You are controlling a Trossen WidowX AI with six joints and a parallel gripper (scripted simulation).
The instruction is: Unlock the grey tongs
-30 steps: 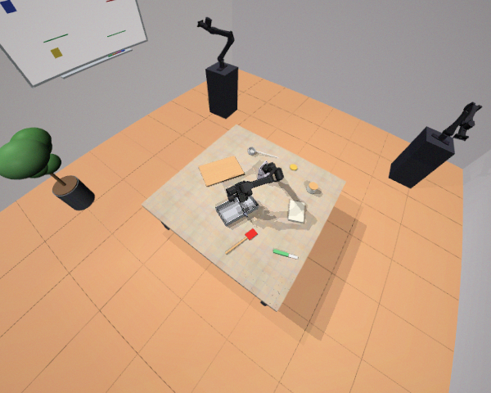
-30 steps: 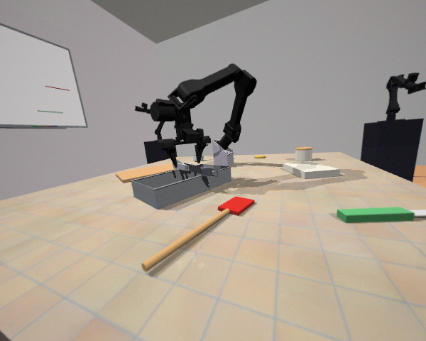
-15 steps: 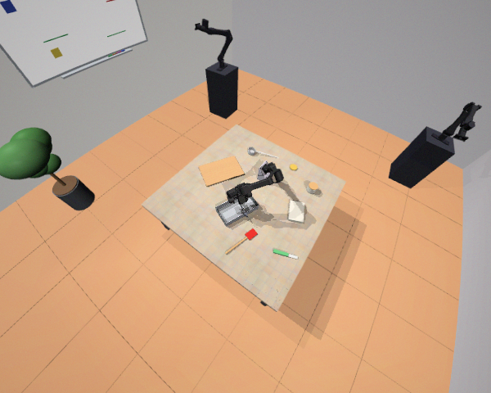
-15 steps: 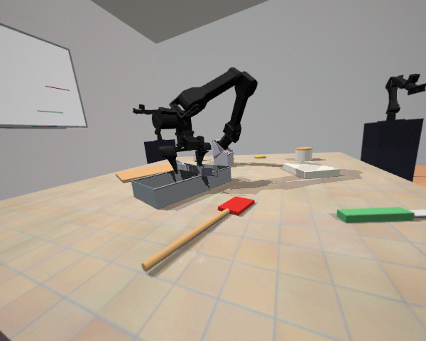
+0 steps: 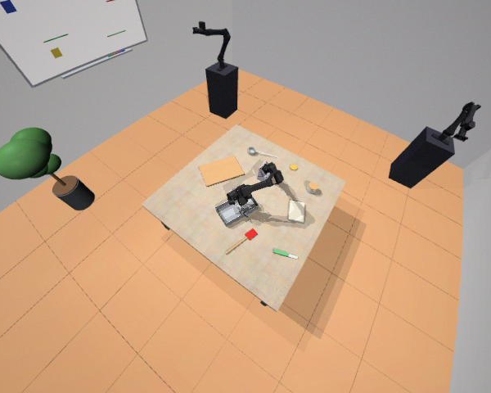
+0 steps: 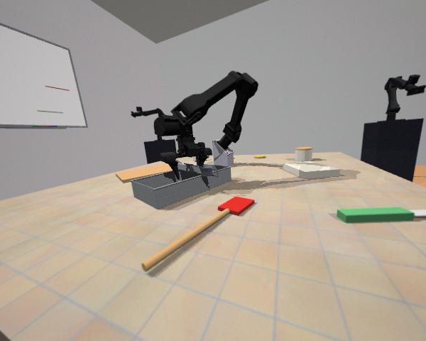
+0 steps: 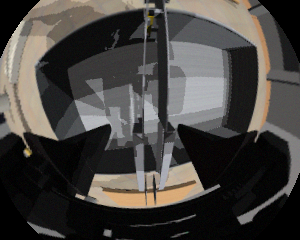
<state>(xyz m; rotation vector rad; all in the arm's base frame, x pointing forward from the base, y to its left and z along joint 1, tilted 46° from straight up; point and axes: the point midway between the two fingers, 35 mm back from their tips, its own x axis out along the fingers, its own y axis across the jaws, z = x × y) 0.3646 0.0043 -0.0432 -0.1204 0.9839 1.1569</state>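
The grey roasting tin lies 50 mm ahead of my gripper tip and 10 mm to the left of it. Round my gripper tip: wooden board: 330 mm to the right, 210 mm behind, 20 mm below; then white block: 430 mm to the left, 200 mm behind, 20 mm below; then jar: 480 mm behind, 450 mm to the left, 10 mm above.
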